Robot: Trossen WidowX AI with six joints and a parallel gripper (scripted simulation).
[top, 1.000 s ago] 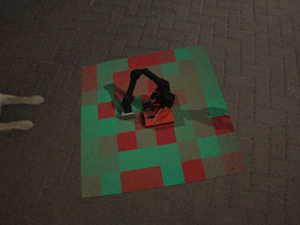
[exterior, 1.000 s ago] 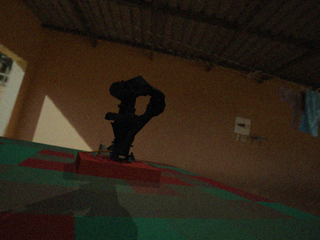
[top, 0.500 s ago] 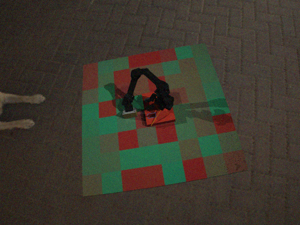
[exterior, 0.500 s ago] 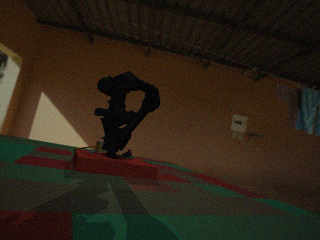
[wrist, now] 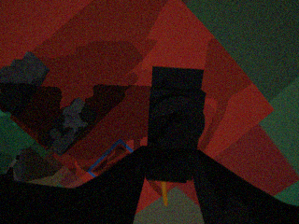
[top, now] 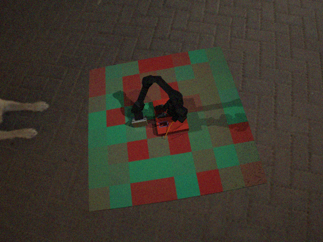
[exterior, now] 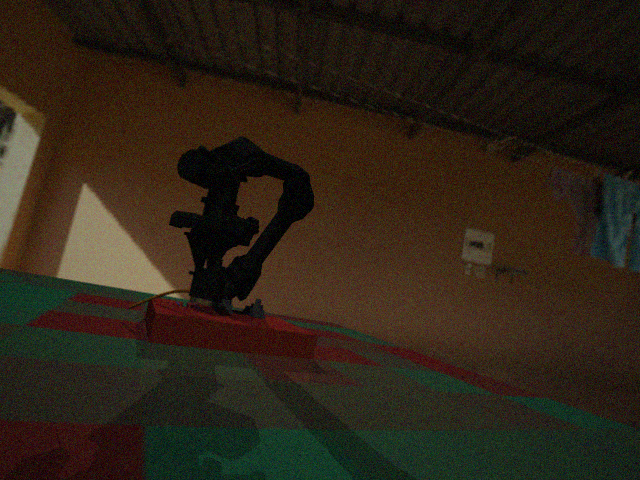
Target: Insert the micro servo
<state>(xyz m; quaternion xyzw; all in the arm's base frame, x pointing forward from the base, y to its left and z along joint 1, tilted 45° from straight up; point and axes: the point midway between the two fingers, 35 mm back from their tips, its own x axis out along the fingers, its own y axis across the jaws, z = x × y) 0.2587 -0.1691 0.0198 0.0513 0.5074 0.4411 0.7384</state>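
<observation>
Now: gripper tip 100 mm above the red deck, 70 mm to the right of it and 20 mm short of it.
</observation>
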